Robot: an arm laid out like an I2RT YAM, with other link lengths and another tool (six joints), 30 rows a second.
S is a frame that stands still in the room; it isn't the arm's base.
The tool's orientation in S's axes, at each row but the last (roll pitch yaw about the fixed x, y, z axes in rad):
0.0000 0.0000 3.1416
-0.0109 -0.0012 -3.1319
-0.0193 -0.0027 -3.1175
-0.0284 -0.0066 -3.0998
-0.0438 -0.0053 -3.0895
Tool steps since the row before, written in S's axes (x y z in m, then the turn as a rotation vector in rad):
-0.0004 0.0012 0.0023 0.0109 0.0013 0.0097
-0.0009 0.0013 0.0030 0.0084 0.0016 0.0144
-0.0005 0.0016 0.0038 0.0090 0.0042 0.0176
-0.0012 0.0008 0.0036 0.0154 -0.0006 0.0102
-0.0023 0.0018 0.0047 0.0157 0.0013 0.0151
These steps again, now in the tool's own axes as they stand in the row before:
0.0004 -0.0012 0.0023 -0.0109 -0.0013 0.0097
0.0009 -0.0013 0.0030 -0.0084 -0.0017 0.0144
0.0005 -0.0017 0.0038 -0.0091 -0.0043 0.0175
0.0012 -0.0010 0.0036 -0.0153 0.0009 0.0103
0.0022 -0.0021 0.0046 -0.0157 -0.0011 0.0151

